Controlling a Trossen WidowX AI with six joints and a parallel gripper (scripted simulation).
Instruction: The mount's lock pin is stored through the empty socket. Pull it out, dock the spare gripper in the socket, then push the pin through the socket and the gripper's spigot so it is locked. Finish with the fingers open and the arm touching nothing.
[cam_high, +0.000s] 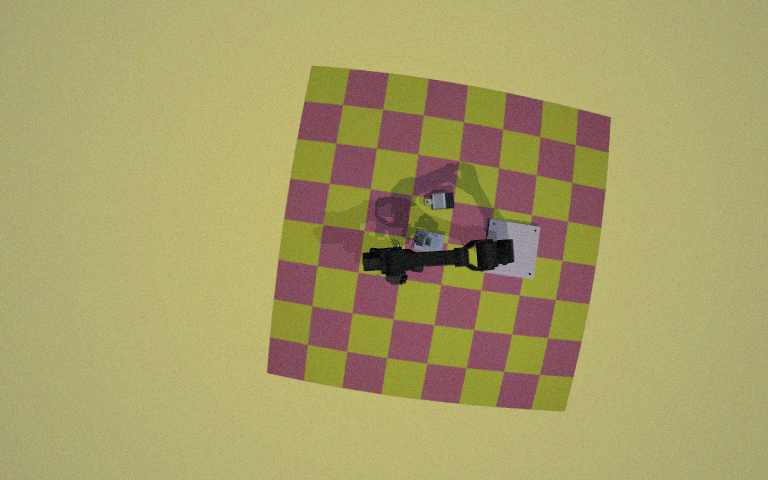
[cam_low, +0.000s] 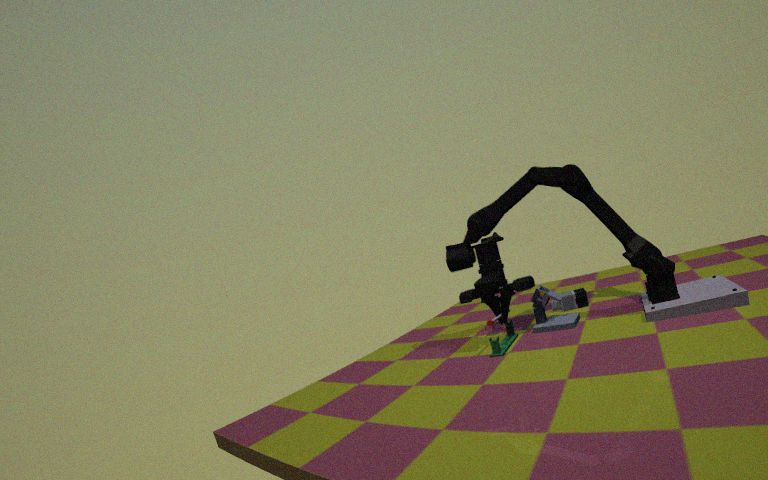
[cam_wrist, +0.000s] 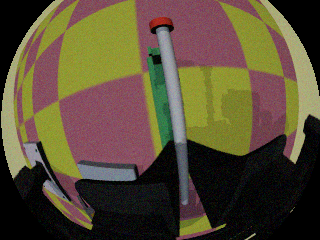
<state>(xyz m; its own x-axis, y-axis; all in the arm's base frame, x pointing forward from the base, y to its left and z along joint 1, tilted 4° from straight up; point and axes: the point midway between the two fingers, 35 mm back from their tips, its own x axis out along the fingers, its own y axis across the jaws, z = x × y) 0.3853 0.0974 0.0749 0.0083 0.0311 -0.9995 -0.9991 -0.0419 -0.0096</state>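
Right now my gripper tip is 20 mm to the right of the green cradle and 30 mm above it. From my gripper tip the other things lie so: spare gripper (120 mm behind, 240 mm to the right, 30 mm below); mount (100 mm behind, 80 mm to the right).
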